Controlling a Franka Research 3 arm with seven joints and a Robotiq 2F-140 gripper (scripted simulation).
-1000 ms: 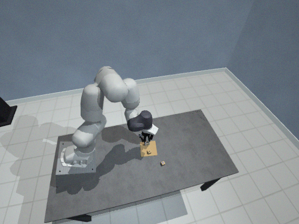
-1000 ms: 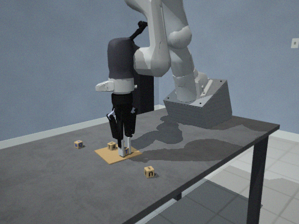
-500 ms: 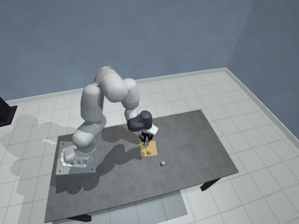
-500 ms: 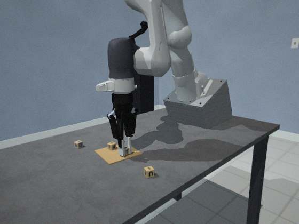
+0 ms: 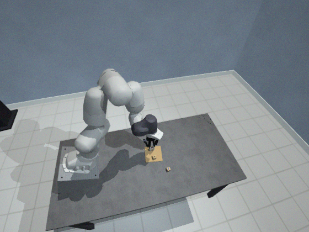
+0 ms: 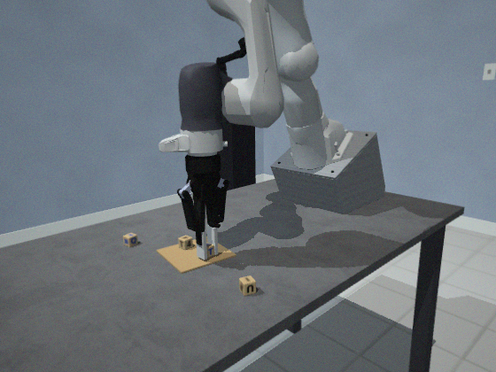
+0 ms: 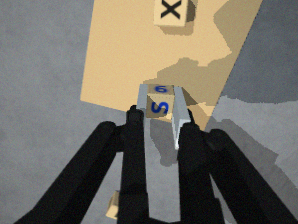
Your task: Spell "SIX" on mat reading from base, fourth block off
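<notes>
My gripper is now 40 mm to the left of the tan mat and 40 mm above it.
</notes>
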